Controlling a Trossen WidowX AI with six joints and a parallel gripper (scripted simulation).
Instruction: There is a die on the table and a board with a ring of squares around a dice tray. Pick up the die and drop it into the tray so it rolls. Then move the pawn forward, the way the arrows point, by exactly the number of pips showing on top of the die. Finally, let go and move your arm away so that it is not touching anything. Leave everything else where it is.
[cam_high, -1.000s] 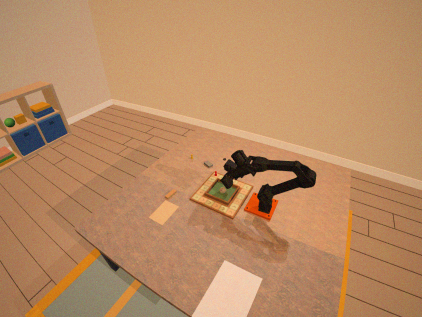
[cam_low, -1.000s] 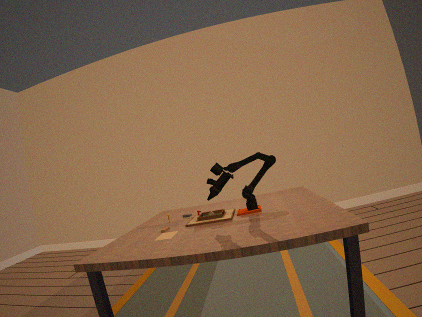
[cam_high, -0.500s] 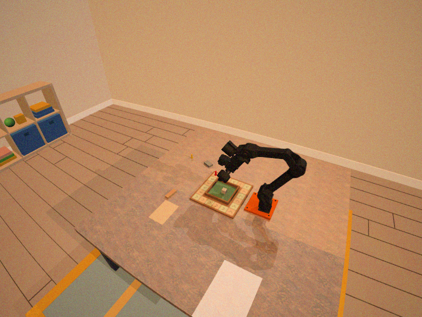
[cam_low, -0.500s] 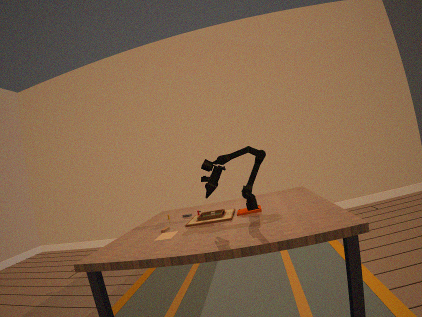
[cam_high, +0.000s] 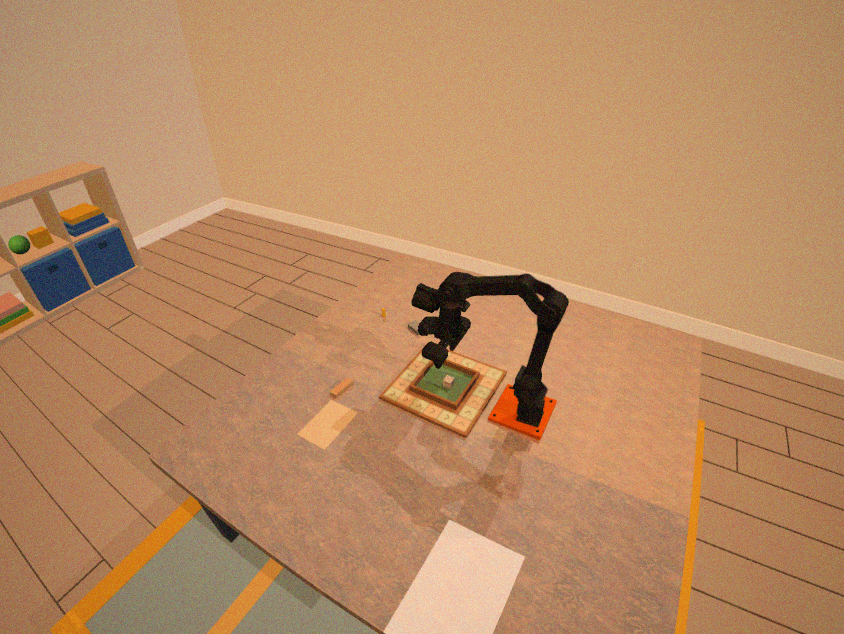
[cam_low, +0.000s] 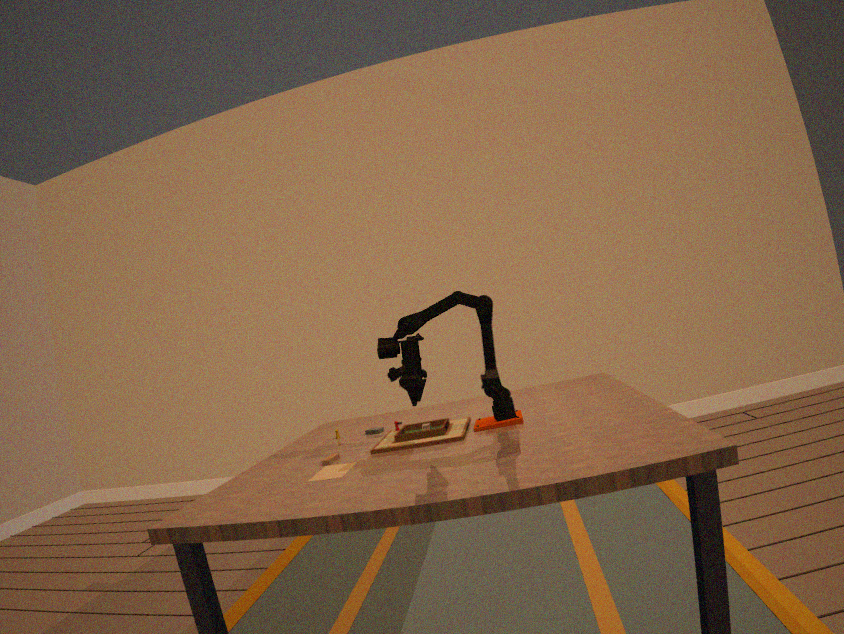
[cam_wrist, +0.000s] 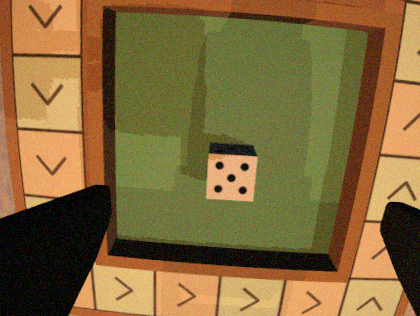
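My gripper tip is 10 cm short of the red pawn, 12 cm to the left of it and 8 cm above it. Also, from my gripper tip: white die: 2 cm behind, 8 cm below; then grey block: 20 cm ahead, 21 cm to the right, 10 cm below; then green tray: 10 cm below.
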